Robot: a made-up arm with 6 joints. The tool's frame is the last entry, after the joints.
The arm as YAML. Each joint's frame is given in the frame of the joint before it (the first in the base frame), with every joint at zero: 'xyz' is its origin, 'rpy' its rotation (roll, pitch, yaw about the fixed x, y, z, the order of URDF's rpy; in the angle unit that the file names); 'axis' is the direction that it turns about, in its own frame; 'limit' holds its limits. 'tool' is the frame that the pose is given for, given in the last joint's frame.
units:
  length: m
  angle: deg
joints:
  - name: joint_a
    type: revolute
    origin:
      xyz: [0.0, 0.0, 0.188]
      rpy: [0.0, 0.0, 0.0]
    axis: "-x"
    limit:
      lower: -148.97
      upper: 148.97
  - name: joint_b
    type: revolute
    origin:
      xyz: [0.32, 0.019, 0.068]
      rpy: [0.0, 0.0, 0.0]
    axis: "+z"
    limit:
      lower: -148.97
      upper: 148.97
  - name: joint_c
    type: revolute
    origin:
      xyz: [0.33, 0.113, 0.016]
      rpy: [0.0, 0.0, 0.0]
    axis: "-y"
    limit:
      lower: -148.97
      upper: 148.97
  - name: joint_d
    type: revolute
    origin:
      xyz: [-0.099, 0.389, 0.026]
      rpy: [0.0, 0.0, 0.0]
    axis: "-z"
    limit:
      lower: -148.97
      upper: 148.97
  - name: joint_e
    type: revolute
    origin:
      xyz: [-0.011, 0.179, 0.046]
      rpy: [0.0, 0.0, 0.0]
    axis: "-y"
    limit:
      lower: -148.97
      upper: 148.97
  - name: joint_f
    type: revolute
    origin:
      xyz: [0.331, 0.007, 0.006]
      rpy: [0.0, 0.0, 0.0]
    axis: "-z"
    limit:
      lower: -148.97
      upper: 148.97
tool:
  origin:
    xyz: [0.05, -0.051, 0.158]
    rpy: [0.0, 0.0, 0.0]
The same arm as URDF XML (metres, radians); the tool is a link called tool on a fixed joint. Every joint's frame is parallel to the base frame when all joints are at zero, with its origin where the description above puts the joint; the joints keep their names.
<robot name="arm">
<joint name="tool_fixed" type="fixed"><parent link="link6"/><child link="tool"/><origin xyz="0.05 -0.051 0.158"/></joint>
<joint name="joint_f" type="revolute"><parent link="link5"/><child link="link6"/><origin xyz="0.331 0.007 0.006"/><axis xyz="0 0 -1"/><limit lower="-2.6" upper="2.6"/></joint>
<joint name="joint_e" type="revolute"><parent link="link4"/><child link="link5"/><origin xyz="-0.011 0.179 0.046"/><axis xyz="0 -1 0"/><limit lower="-2.6" upper="2.6"/></joint>
<joint name="joint_d" type="revolute"><parent link="link3"/><child link="link4"/><origin xyz="-0.099 0.389 0.026"/><axis xyz="0 0 -1"/><limit lower="-2.6" upper="2.6"/></joint>
<joint name="joint_c" type="revolute"><parent link="link2"/><child link="link3"/><origin xyz="0.33 0.113 0.016"/><axis xyz="0 -1 0"/><limit lower="-2.6" upper="2.6"/></joint>
<joint name="joint_b" type="revolute"><parent link="link1"/><child link="link2"/><origin xyz="0.32 0.019 0.068"/><axis xyz="0 0 1"/><limit lower="-2.6" upper="2.6"/></joint>
<joint name="joint_a" type="revolute"><parent link="base_link"/><child link="link1"/><origin xyz="0 0 0.188"/><axis xyz="-1 0 0"/><limit lower="-2.6" upper="2.6"/></joint>
<link name="base_link"/>
<link name="link1"/>
<link name="link2"/>
<link name="link3"/>
<link name="link4"/>
<link name="link5"/>
<link name="link6"/>
<link name="tool"/>
</robot>

